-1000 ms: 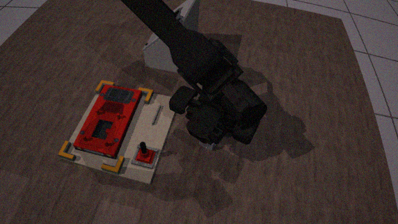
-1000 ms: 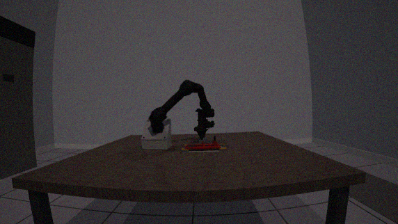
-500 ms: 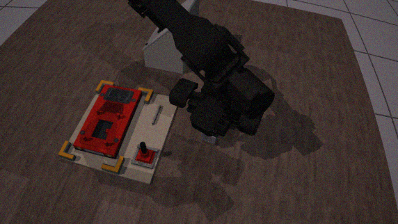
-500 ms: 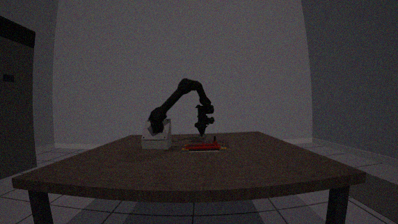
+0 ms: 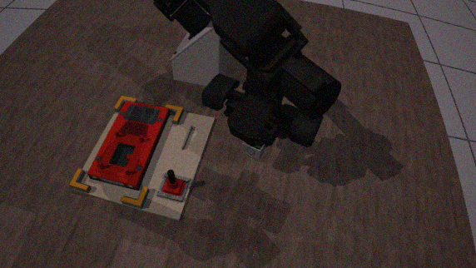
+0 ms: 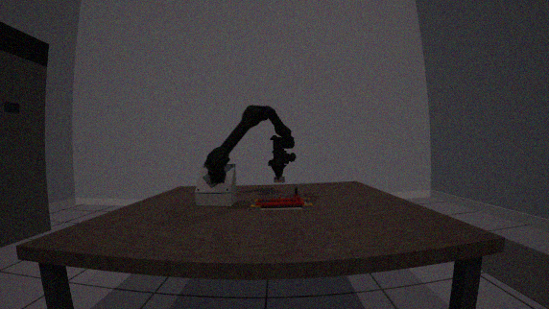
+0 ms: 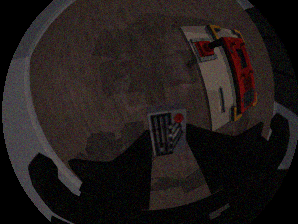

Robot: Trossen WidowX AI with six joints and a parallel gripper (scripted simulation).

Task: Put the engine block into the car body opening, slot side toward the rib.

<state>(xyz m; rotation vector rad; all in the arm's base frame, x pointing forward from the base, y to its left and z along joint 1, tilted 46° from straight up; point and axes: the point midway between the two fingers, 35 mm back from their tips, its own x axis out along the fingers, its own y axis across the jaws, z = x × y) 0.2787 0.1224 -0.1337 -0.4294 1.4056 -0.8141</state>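
Right now my gripper tip is 130 mm to the left of the black upright peg, 80 mm short of it and 60 mm above it. Round my gripper tip: grey engine block: 10 mm below.
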